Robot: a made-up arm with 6 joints.
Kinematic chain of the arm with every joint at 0, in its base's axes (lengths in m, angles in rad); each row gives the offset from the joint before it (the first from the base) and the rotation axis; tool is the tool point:
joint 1: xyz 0 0 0.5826 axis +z
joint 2: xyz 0 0 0 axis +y
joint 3: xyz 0 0 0.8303 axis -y
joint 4: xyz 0 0 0 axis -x
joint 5: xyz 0.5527 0 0 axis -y
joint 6: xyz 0 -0.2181 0 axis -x
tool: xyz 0 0 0
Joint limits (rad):
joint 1: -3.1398..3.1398
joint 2: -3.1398..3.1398
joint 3: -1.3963..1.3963
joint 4: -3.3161..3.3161
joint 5: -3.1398..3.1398
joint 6: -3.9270..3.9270
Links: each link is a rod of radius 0.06 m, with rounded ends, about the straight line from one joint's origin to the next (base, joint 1, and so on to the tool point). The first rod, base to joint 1, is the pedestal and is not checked.
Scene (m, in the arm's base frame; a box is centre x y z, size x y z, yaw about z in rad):
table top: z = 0
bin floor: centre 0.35 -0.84 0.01 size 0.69 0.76 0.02 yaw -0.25
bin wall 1: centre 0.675 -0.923 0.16 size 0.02 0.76 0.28 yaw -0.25
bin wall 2: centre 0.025 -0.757 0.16 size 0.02 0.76 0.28 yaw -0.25
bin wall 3: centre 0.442 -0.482 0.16 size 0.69 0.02 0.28 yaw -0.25
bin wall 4: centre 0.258 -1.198 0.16 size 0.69 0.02 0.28 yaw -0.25
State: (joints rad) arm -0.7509 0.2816 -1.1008 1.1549 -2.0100 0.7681
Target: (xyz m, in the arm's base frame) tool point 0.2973 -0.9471 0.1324
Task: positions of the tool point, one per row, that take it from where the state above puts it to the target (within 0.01 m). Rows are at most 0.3 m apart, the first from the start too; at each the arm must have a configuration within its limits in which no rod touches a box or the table.
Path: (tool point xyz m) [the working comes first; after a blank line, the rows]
Joints at the target: -1.1892 1.4322 -0.2044 1.2111 -2.0100 0.7681
Straight joint move there: clear.

1: 0.4019 -0.5981 0.7586
2: 0.4197 -0.7585 0.5870
3: 0.3816 -0.8821 0.3728
4: 0.2973 -0.9471 0.1324

